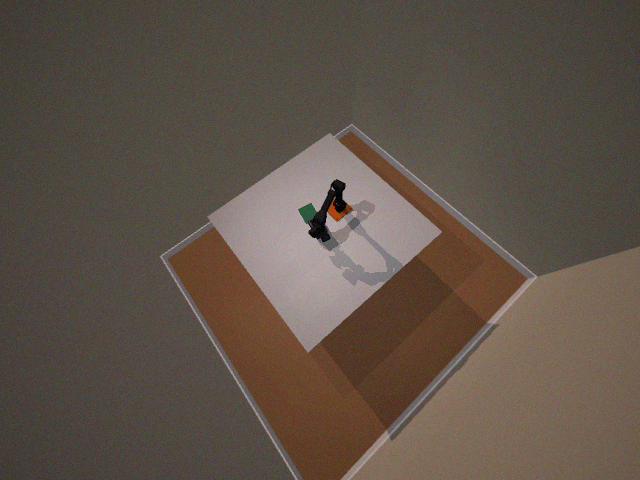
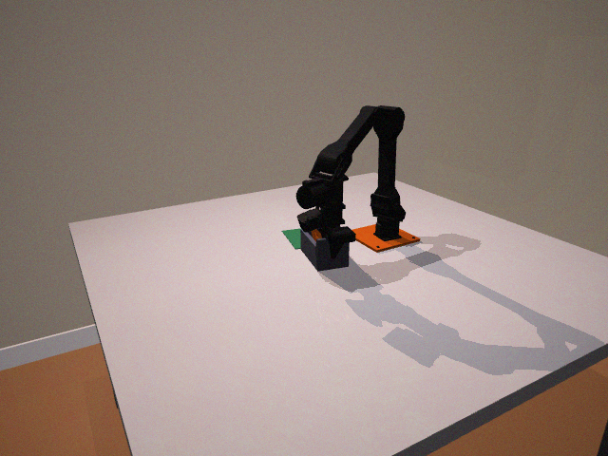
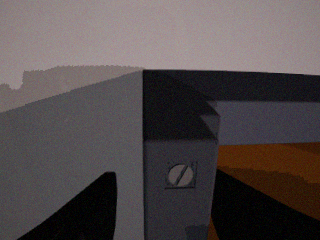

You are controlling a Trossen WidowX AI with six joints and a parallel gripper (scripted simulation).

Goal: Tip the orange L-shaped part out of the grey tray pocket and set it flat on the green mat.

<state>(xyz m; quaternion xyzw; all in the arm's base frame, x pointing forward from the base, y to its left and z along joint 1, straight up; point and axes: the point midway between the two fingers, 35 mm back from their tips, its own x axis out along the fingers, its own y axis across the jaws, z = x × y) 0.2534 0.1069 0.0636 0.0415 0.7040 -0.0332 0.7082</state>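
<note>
My gripper tip is 5 cm to the left of the orange L-shaped part, 1 cm below it and 1 cm past it. Also, from my gripper tip: green mat: 22 cm to the right, 5 cm below, 3 cm behind.
</note>
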